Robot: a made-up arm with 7 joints.
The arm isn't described. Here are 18 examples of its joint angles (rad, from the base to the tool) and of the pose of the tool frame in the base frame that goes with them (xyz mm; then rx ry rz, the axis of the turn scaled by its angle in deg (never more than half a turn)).
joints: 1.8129 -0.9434 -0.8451 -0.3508 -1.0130 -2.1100 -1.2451
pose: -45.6 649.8 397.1 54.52 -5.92 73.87
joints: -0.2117 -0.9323 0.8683 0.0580 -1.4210 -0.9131 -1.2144
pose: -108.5 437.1 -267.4 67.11 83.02 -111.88
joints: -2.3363 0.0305 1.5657 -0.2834 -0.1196 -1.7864 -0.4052
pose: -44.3 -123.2 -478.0 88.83 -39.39 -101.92
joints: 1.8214 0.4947 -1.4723 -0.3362 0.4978 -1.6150 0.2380
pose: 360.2 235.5 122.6 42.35 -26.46 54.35
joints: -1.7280 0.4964 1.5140 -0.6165 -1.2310 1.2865 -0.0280
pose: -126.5 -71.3 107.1 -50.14 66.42 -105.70
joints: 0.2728 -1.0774 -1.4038 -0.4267 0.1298 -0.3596 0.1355
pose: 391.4 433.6 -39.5 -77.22 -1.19 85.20
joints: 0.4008 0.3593 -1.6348 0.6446 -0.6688 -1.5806 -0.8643
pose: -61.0 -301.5 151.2 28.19 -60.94 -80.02
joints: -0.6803 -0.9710 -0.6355 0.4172 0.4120 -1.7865 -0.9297
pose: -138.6 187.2 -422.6 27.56 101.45 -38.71
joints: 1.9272 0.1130 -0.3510 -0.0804 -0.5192 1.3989 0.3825
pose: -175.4 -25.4 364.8 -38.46 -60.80 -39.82
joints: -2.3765 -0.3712 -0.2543 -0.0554 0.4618 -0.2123 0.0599
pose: -561.9 7.9 -112.7 24.12 130.08 -14.53
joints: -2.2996 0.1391 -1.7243 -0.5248 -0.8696 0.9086 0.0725
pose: -199.6 -119.7 -129.9 67.23 -92.35 -102.29
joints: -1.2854 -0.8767 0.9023 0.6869 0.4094 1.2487 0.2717
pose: -51.8 76.5 -321.4 -2.33 71.50 40.28
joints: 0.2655 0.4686 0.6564 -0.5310 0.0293 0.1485 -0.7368
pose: 427.0 -7.6 204.0 42.11 -31.88 -34.51
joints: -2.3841 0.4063 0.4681 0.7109 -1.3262 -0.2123 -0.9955
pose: -216.5 453.4 151.4 90.24 51.84 74.80
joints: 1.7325 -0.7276 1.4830 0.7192 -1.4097 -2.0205 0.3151
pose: -104.6 576.9 143.0 161.95 10.31 -8.76
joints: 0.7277 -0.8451 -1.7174 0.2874 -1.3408 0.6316 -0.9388
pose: -245.5 73.9 236.8 0.45 -121.59 -112.92
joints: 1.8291 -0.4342 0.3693 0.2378 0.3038 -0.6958 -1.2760
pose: 20.3 536.6 433.2 56.04 -13.39 49.46
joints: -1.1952 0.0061 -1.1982 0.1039 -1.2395 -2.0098 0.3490
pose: -35.6 -260.3 -118.1 -9.93 -10.91 -14.36
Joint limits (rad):
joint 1: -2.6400..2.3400
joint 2: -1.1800..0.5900
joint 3: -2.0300..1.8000
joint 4: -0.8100..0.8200
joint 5: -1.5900..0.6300
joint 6: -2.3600..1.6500
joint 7: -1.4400..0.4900
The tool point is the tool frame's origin. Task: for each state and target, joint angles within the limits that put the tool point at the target. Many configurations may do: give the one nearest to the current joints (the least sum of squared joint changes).
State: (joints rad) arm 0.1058 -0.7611 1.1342 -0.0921 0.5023 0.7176 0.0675
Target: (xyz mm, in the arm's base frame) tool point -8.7 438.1 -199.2
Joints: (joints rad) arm -0.0501 -1.1800 1.5748 0.5908 0.0056 0.4815 0.2335
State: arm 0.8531 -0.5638 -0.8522 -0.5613 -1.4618 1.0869 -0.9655
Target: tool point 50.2 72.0 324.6
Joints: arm 0.7764 -0.3385 -0.7194 -0.4582 -1.1226 0.7060 -0.9277
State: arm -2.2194 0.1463 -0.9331 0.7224 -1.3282 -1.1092 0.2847
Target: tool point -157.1 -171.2 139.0
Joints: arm -1.8117 -0.3573 -0.8929 0.2898 -1.4599 -0.8871 0.4900
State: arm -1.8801 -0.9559 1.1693 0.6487 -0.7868 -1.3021 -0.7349
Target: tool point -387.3 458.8 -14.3
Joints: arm -1.7732 -0.9533 1.1310 0.6500 -0.9784 -1.0315 -0.6003
